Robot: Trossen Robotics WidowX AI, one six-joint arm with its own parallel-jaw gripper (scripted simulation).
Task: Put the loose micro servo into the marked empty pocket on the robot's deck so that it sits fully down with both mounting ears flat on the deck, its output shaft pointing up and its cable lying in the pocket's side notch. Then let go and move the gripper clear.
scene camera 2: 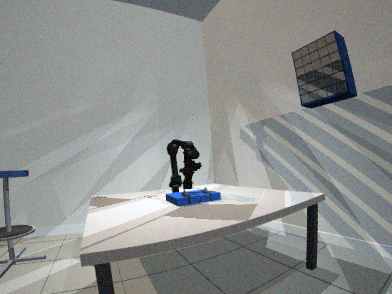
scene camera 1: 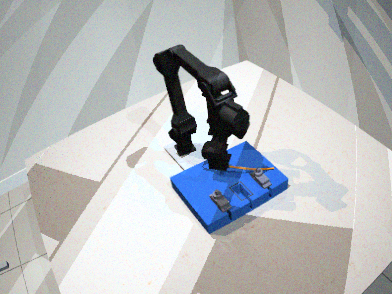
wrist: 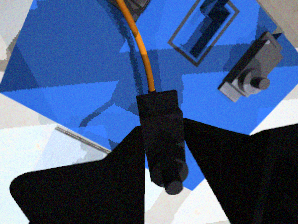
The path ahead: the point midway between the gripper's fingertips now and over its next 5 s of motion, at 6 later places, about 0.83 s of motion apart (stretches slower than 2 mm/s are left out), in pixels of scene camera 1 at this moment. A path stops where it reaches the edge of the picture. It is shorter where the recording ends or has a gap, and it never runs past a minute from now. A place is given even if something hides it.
The gripper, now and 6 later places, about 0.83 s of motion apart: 222, 156; 233, 167; 243, 178; 243, 182; 243, 187; 242, 188; 223, 148
